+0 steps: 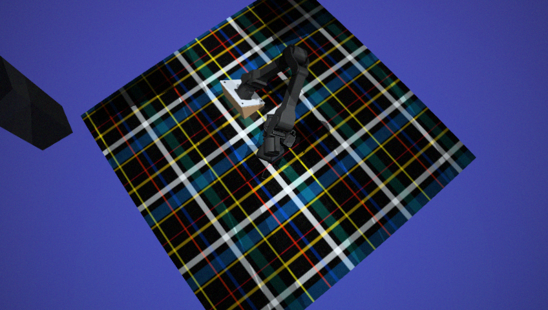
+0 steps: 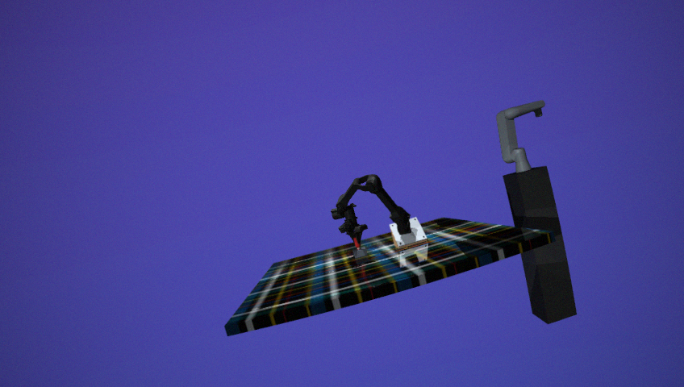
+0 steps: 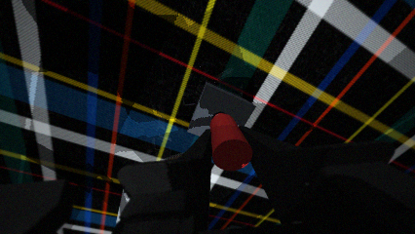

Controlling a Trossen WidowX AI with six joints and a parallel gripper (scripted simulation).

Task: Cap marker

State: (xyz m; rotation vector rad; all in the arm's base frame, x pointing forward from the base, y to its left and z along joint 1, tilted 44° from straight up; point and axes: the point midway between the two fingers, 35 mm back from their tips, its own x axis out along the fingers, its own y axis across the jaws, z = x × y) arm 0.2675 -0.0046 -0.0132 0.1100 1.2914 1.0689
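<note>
Right now my gripper tip is 10 mm below the red cap. The rest, counted from my gripper tip: holder block 50 mm below.
</note>
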